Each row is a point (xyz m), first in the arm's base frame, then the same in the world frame.
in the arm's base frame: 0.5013 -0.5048 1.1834
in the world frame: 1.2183 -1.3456 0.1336
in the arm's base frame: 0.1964 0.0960 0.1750
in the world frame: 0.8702 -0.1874 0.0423
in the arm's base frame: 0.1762 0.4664 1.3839
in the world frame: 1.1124 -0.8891 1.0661
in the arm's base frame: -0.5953 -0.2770 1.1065
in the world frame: 0.1838 -1.1518 0.5244
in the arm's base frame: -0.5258 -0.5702 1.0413
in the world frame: 0.1872 -1.2863 0.2470
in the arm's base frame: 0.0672 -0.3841 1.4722
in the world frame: 0.8656 -1.4967 0.5067
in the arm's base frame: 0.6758 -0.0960 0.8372
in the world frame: 1.4066 -0.8172 0.1868
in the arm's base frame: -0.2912 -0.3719 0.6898
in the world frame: 0.3945 -0.8865 0.1240
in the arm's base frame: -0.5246 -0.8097 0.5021
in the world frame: 0.0581 -1.0204 -0.2636
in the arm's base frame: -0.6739 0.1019 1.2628
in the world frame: 0.2019 -1.0337 0.9243
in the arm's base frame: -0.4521 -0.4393 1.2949
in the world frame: 0.3234 -1.3991 0.4828
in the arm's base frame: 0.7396 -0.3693 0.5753
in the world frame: 1.3765 -0.7868 -0.1946
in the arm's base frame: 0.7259 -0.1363 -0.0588
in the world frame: 1.3039 -0.1486 -0.4042
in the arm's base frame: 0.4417 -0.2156 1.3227
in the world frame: 1.2356 -1.2709 0.4510
